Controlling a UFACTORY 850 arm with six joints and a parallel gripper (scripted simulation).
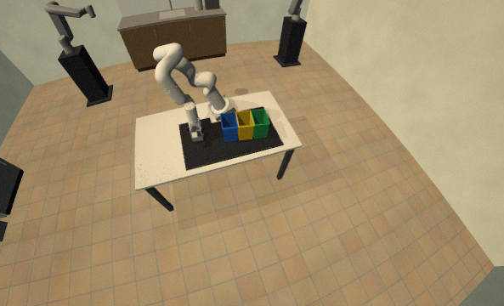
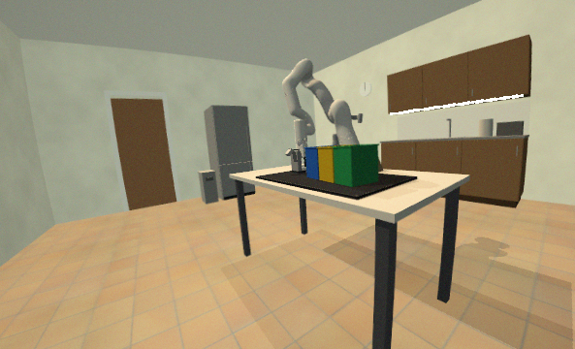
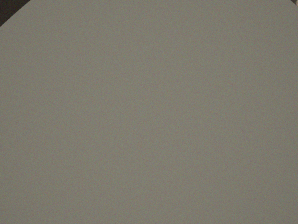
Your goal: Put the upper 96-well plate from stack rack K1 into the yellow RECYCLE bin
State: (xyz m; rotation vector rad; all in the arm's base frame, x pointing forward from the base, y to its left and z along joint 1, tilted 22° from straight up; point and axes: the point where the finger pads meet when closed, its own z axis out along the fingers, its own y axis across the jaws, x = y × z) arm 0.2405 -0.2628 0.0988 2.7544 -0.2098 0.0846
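Now: the 96-well plate 10 mm below my hand. The rest, counted from my hand: green bin (530 mm to the left, 120 mm ahead, 40 mm above); yellow bin (400 mm to the left, 100 mm ahead, 40 mm above); blue bin (270 mm to the left, 70 mm ahead, 40 mm above).
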